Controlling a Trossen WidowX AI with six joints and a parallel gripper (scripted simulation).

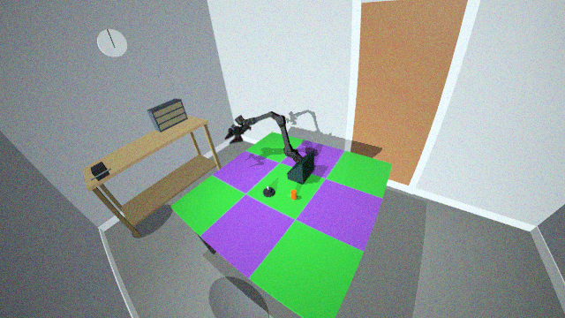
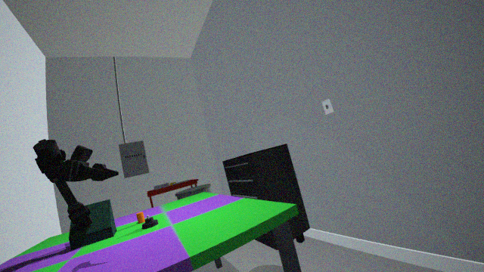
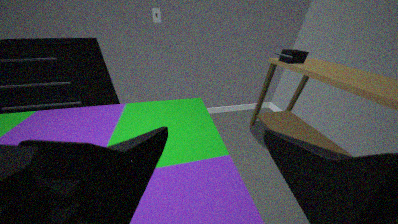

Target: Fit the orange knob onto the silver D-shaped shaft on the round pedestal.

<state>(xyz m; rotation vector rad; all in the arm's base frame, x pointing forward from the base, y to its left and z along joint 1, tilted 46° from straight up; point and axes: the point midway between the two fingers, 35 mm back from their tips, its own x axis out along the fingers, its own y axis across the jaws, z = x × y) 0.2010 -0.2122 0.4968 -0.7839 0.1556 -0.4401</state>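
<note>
Now: gripper tip 40 mm short of the orange knob, 610 mm to the right of it and 250 mm above it. The rest, counted from my gripper tip: pedestal 80 mm ahead, 420 mm to the left, 260 mm below.
</note>
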